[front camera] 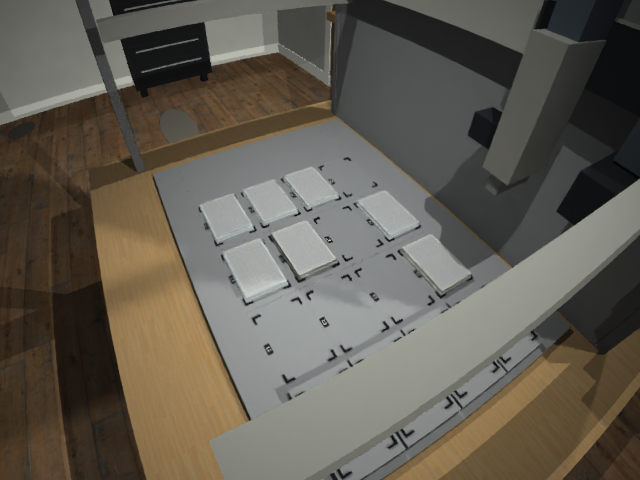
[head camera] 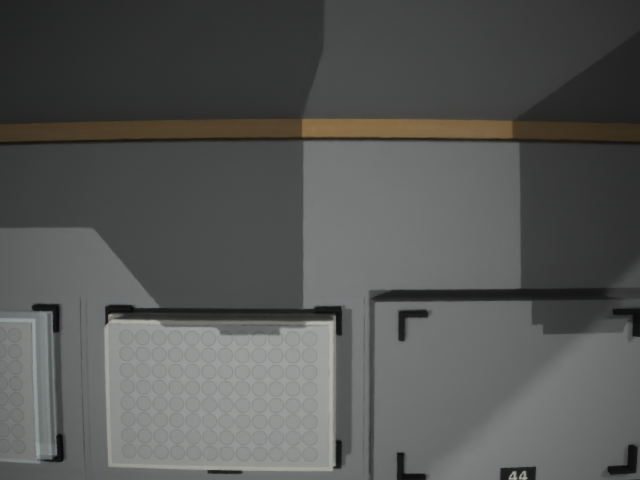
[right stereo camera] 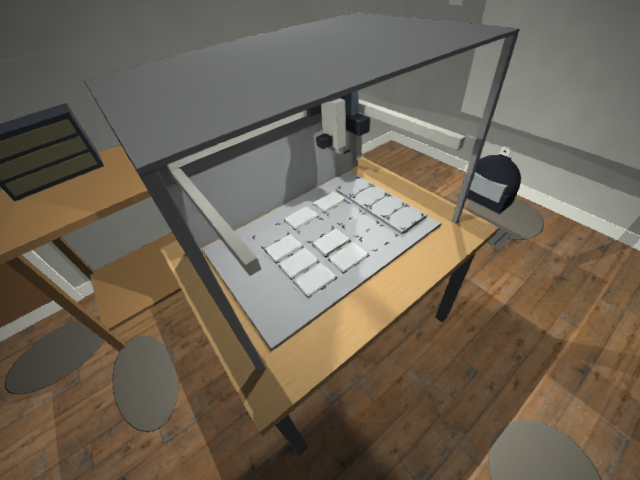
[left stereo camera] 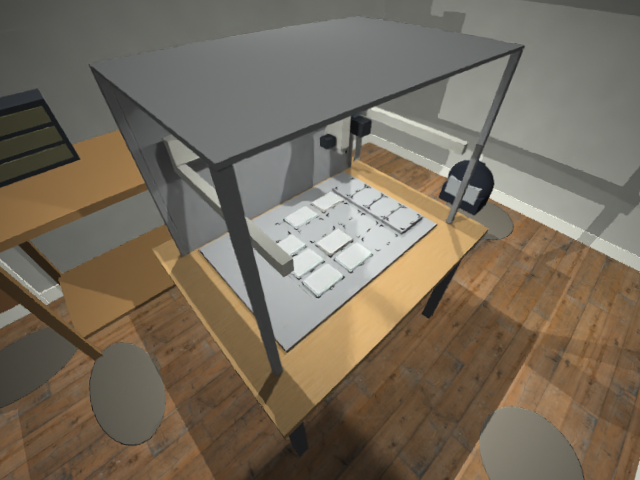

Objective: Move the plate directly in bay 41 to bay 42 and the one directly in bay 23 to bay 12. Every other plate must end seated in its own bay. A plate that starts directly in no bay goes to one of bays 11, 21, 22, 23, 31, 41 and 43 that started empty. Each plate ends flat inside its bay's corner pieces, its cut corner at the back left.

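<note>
Pale plates lie flat in bay 42, bay 43, bay 31, bay 21, bay 11, bay 22 and bay 12. Bay 41 and bay 23 hold no plate. In the head view the bay 43 plate shows within its back corner pieces; its front left corner piece is hidden. The gripper's black body is high at the back right in the front and both stereo views. Its jaws cannot be made out.
Bay 44, on the raised section right of bay 43, holds no plate. Bays 32, 33 and 13 also hold none. The pale pipetting stage hangs near the back wall. A pale beam crosses the front view.
</note>
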